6 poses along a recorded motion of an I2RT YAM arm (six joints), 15 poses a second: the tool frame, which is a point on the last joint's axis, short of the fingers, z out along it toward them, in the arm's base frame.
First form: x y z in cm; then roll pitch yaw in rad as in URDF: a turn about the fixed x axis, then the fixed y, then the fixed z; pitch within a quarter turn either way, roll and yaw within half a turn.
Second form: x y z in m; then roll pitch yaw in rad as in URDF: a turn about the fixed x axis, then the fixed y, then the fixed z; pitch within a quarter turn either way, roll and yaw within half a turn. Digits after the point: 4 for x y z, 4 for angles.
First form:
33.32 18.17 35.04 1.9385 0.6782 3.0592
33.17 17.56 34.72 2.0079 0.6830 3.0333
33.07 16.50 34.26 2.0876 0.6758 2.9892
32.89 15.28 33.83 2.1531 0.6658 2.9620
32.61 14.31 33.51 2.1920 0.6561 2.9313
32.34 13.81 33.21 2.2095 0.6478 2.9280
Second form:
0.3332 0.1817 0.3504 1.9385 0.6782 3.0592
0.3317 0.1756 0.3472 2.0079 0.6830 3.0333
0.3307 0.1650 0.3426 2.0876 0.6758 2.9892
0.3289 0.1528 0.3383 2.1531 0.6658 2.9620
0.3261 0.1431 0.3351 2.1920 0.6561 2.9313
0.3234 0.1381 0.3321 2.2095 0.6478 2.9280

